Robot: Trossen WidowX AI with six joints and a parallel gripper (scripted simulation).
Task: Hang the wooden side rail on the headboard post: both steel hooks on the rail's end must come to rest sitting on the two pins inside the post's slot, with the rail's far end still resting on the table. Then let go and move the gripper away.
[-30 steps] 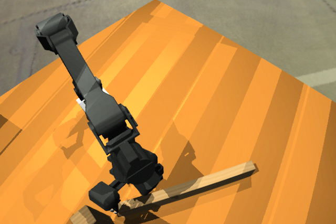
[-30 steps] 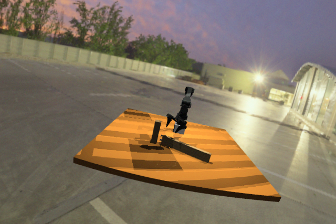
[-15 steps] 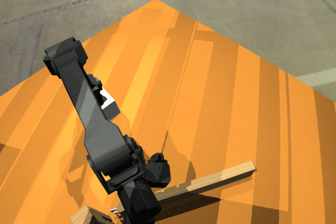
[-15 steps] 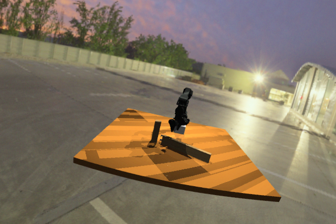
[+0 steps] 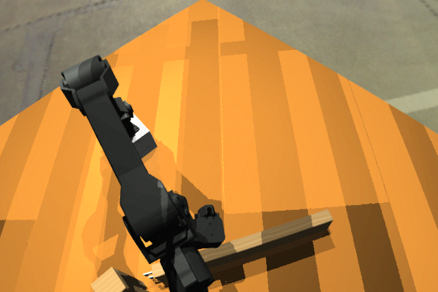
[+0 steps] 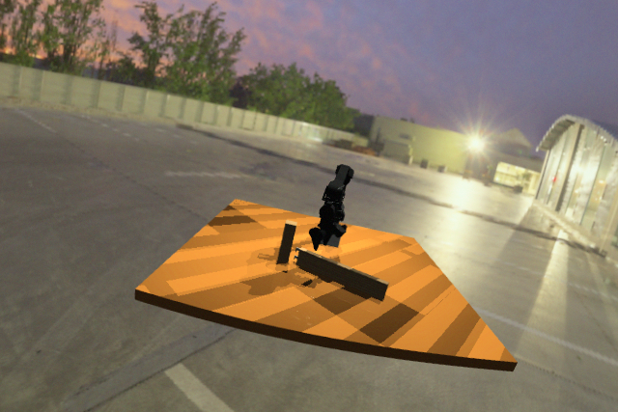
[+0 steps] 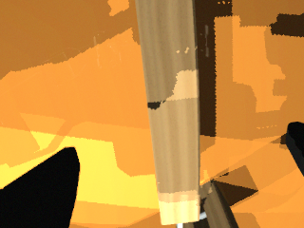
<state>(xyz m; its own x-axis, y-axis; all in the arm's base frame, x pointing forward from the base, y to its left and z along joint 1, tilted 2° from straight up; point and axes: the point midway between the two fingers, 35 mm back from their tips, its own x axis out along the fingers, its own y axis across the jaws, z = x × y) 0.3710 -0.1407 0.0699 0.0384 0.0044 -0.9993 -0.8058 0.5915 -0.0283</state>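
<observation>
The headboard post lies 130 mm to the right of my gripper tip, 60 mm behind it and 20 mm below it.
</observation>
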